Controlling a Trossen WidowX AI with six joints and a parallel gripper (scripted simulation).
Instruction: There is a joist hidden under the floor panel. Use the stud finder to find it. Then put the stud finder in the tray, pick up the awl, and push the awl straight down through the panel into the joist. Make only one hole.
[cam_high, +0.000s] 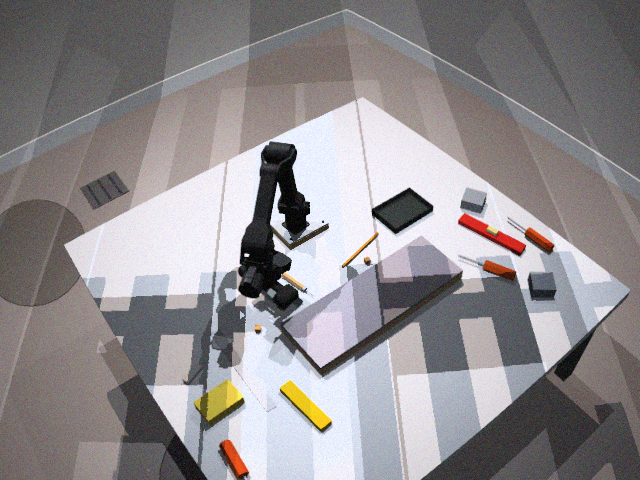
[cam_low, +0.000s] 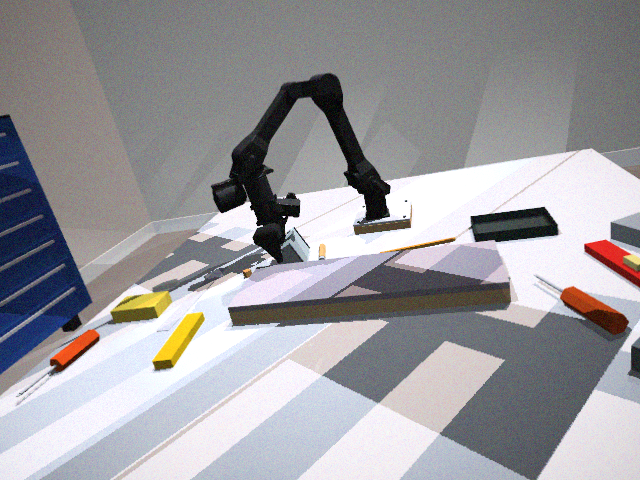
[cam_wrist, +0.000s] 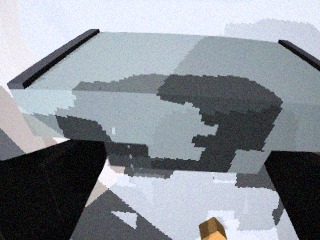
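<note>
The awl lies 20 mm ahead of my gripper tip, 100 mm to the left of it and 20 mm below it. Round my gripper tip: stud finder: 10 mm ahead, 10 mm to the left; then pencil: 40 mm ahead, 320 mm to the left, 20 mm below; then yellow bar: 300 mm ahead, 160 mm to the right, 20 mm below.
</note>
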